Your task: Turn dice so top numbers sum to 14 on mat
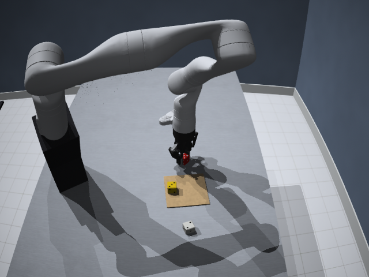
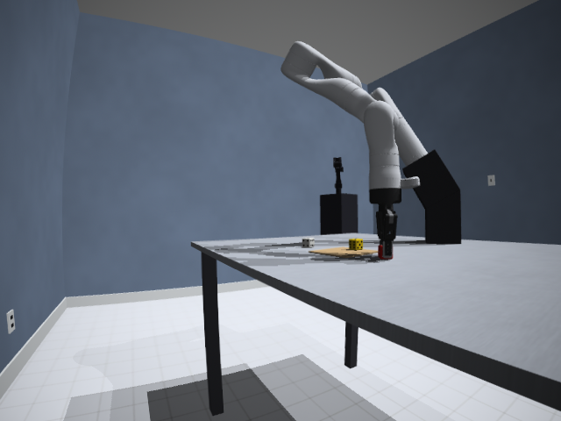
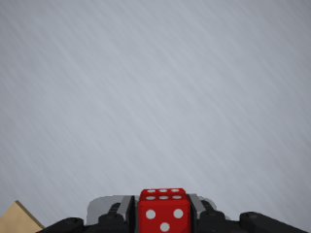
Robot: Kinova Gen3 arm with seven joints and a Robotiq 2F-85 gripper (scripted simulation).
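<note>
The red die is 1 cm below my hand. From my hand the other things lie so: tan mat (14 cm to the right, 2 cm below, 2 cm behind); yellow die (13 cm to the right, 7 cm behind); white die (30 cm to the right, 5 cm behind, 1 cm below).
</note>
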